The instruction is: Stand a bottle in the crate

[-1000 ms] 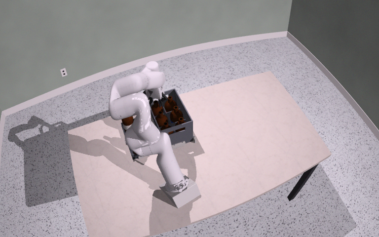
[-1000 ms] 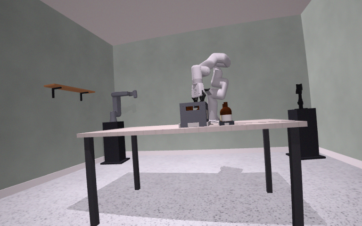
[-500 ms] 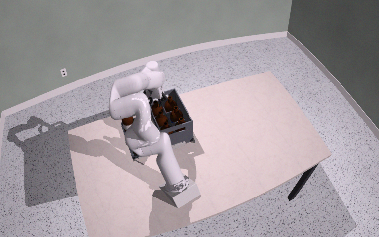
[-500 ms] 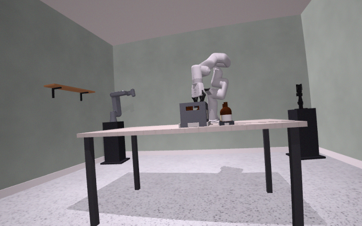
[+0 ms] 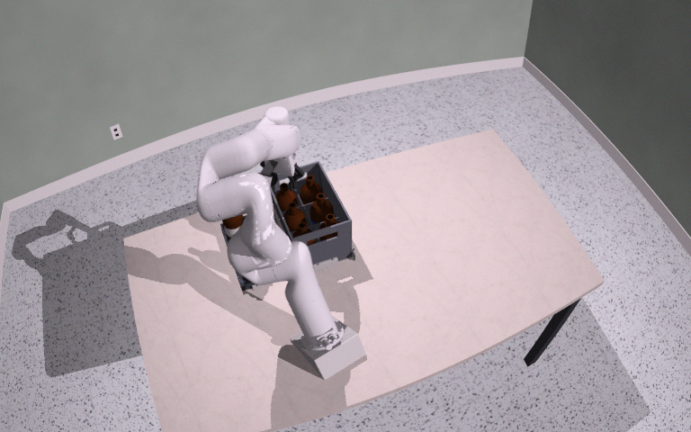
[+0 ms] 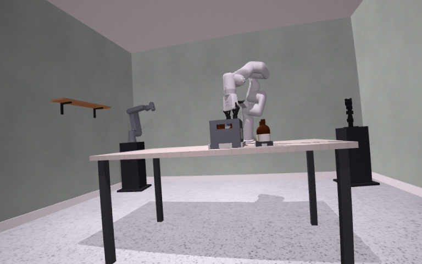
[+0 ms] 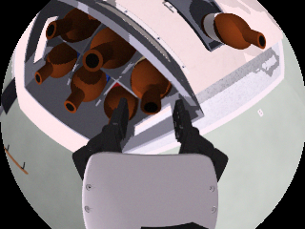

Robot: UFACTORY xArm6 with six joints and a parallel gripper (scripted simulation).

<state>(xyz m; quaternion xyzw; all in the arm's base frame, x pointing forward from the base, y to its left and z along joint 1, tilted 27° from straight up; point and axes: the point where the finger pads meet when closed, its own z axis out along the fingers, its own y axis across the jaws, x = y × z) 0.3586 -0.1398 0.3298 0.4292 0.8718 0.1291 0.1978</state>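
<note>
The grey crate is 100 mm below my hand, 90 mm behind it and 30 mm to the right of it. From my hand the other things lie so: tray 190 mm to the left, 170 mm below, 60 mm behind.
</note>
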